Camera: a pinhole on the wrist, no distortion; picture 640 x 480 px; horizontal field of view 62.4 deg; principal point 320.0 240.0 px. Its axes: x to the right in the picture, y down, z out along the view. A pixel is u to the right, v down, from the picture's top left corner.
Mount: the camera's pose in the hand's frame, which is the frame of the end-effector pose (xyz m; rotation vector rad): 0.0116 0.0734 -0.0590 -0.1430 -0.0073 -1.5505
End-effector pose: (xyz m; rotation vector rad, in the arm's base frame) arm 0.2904 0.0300 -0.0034 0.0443 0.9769 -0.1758
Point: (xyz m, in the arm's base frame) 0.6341 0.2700 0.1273
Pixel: 90 248
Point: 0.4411 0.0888 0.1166
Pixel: 359 113
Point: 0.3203 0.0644 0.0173
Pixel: 589 84
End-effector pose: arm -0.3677 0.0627 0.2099 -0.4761 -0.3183 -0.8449
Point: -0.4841 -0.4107 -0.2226
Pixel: behind the camera
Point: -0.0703 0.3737 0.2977
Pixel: outside the picture
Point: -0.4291 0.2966 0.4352
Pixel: 442 49
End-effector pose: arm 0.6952 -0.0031 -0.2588 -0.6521 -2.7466 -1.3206
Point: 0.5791 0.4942 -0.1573
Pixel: outside the picture
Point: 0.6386 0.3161 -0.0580
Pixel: outside the picture
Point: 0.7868 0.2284 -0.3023
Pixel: 260 156
